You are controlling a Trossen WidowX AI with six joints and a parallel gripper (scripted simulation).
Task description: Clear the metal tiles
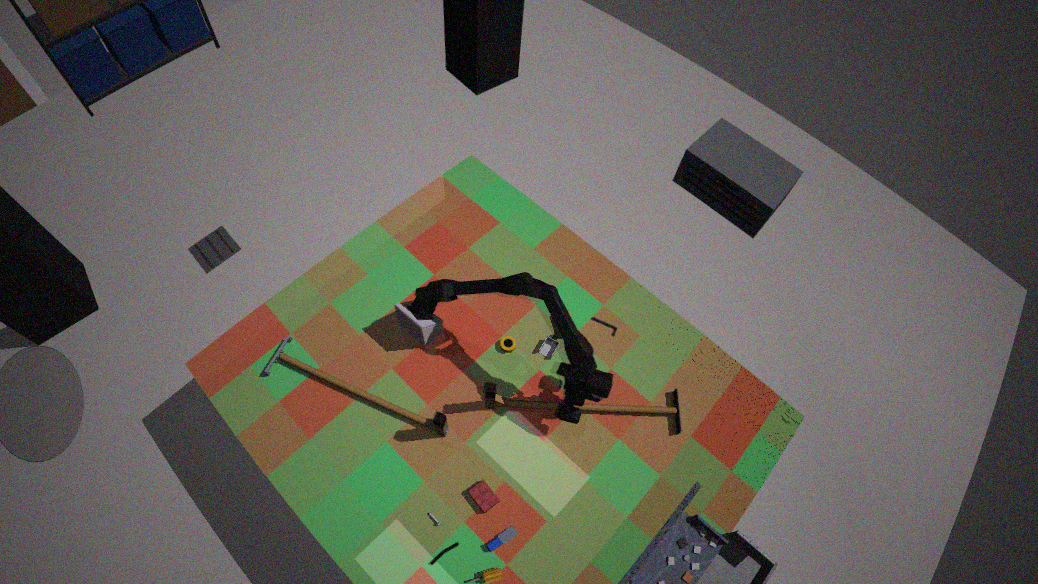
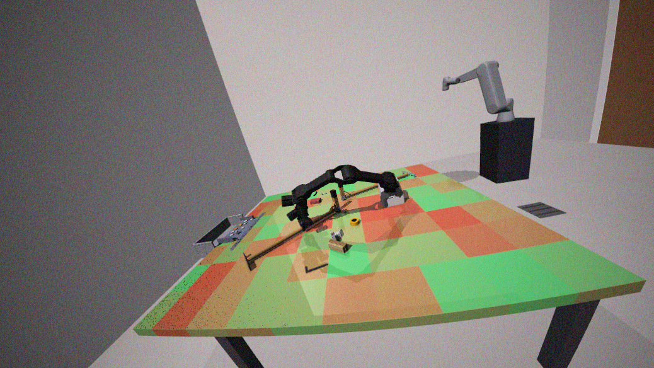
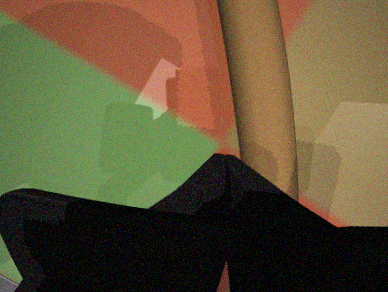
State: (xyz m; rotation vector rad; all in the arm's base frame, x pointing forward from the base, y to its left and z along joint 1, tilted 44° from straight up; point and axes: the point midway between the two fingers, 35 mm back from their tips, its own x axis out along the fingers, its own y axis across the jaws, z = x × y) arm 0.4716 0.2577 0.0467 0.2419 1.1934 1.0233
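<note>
My gripper tip is 3 cm short of the long scraper and 5 cm below it. From my gripper tip the other things lie so: wooden block (22 cm behind, 15 cm to the left, 1 cm above); yellow tape roll (28 cm behind, 4 cm to the right); hex key (12 cm behind, 26 cm to the left, 1 cm below).
</note>
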